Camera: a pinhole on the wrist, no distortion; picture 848 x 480 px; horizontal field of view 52.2 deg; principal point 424.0 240.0 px. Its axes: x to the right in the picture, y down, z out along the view. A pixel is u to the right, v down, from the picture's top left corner.
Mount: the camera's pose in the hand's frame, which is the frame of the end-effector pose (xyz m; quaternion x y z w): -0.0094 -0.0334 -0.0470 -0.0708 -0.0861 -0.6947 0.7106
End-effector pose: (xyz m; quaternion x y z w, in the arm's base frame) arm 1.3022 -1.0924 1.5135 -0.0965 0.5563 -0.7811 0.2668
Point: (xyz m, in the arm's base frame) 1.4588 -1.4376 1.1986
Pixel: outside the picture
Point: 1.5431 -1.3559 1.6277
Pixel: 476.5 111.9
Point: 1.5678 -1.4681 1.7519
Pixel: 640.9 174.6
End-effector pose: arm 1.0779 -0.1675 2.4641 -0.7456 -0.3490 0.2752 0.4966
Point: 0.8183 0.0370 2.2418
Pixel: 379.5 317.1
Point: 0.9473 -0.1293 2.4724
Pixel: 708.5 35.6
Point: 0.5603 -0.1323 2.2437
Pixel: outside the picture
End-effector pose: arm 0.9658 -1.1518 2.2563 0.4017 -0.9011 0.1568 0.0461
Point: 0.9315 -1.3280 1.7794
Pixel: 517.6 349.5
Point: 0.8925 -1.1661 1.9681
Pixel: 237.6 286.1
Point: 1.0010 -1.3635 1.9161
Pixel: 712.9 389.7
